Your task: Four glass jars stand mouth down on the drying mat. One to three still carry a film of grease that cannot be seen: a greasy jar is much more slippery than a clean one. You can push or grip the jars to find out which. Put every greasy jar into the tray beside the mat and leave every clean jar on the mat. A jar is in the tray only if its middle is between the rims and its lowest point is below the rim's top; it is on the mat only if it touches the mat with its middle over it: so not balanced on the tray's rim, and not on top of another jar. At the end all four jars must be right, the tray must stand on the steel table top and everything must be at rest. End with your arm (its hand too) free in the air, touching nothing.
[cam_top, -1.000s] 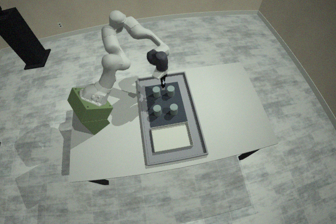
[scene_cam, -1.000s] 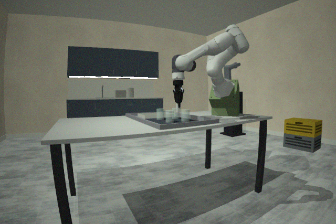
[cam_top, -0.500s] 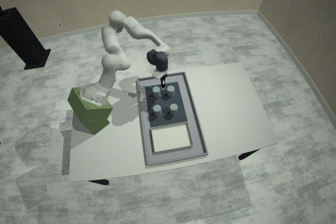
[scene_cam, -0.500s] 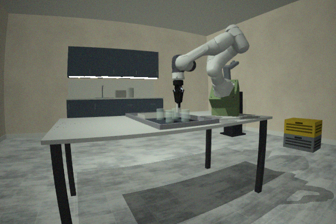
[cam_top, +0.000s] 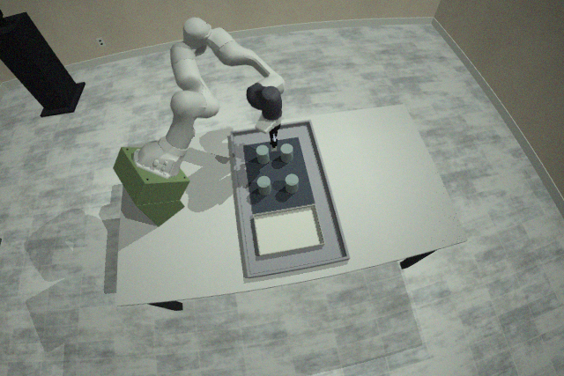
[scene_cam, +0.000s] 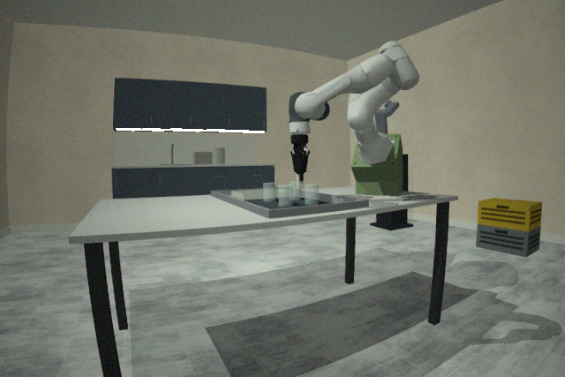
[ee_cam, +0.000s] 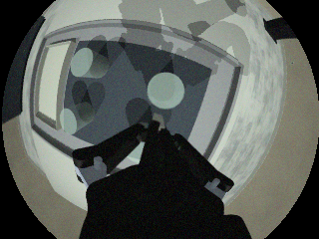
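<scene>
My hand is 10 mm short of the dark drying mat, 100 mm to the left of it and 110 mm above it. Round my hand: white tray: 30 mm ahead, 420 mm to the right, 100 mm below; grey steel surround: 30 mm ahead, 200 mm to the right, 110 mm below.
</scene>
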